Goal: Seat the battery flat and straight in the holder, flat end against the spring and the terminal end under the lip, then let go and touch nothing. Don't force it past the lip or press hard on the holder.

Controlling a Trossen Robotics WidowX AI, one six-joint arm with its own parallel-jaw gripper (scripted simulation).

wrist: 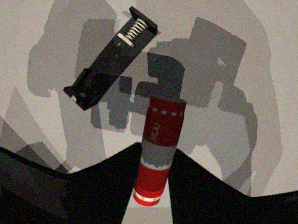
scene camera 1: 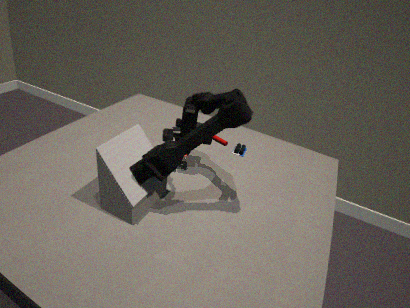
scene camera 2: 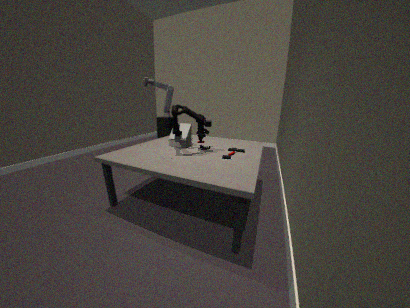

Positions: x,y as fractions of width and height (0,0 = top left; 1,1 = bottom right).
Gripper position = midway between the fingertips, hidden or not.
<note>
My gripper (wrist: 0.53,0.68) holds a battery (wrist: 0.55,0.53).
</note>
